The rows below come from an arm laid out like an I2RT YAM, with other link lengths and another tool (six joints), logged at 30 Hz.
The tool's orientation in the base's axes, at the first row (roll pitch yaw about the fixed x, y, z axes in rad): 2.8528 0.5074 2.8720
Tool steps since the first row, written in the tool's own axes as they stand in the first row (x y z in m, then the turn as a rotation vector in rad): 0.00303 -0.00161 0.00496 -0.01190 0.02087 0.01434; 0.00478 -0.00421 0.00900 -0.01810 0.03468 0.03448; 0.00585 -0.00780 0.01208 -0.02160 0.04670 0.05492; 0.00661 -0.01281 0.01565 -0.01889 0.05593 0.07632; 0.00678 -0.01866 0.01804 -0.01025 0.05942 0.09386; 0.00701 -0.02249 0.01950 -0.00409 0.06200 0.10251; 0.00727 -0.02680 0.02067 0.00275 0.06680 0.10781
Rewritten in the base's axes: -0.00015 -0.00010 -0.00603 0.02010 0.01944 -0.00104; 0.00018 -0.00158 -0.01091 0.03757 0.03430 -0.01146; 0.00046 -0.00432 -0.01490 0.05271 0.04811 -0.02389; 0.00108 -0.00841 -0.01951 0.06279 0.06082 -0.04084; 0.00148 -0.01364 -0.02305 0.06514 0.06883 -0.05887; 0.00159 -0.01704 -0.02534 0.06480 0.07404 -0.06846; 0.00146 -0.02095 -0.02752 0.06241 0.08104 -0.07503
